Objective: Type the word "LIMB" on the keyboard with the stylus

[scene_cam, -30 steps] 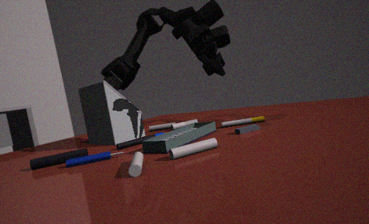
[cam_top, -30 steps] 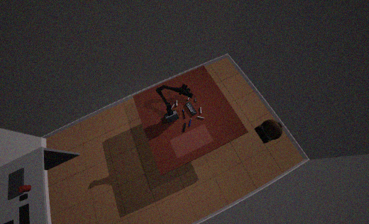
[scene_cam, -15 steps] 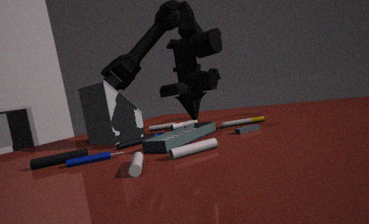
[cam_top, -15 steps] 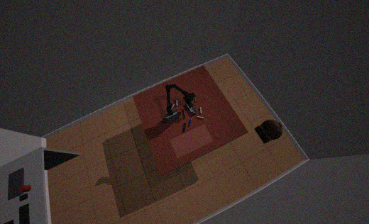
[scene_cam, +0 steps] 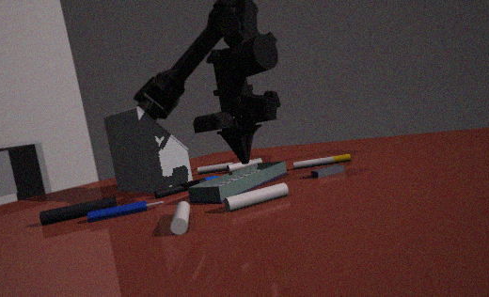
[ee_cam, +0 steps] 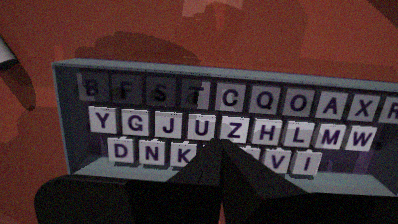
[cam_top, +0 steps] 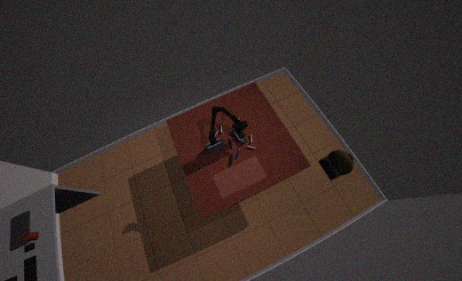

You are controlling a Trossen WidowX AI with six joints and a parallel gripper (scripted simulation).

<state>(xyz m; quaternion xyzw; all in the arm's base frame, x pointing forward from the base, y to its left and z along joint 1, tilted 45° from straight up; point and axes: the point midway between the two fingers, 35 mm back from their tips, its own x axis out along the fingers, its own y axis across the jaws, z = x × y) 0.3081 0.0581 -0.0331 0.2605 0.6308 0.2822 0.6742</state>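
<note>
The L key is 5 cm to the right of my gripper tip and 3 cm below it. The rest, counted from my gripper tip: small grey block: 13 cm ahead, 8 cm to the left, 4 cm below; then dark blue-capped pen: 13 cm behind, 3 cm below, 1 cm to the right; then M key: 7 cm to the right, 3 cm below.
</note>
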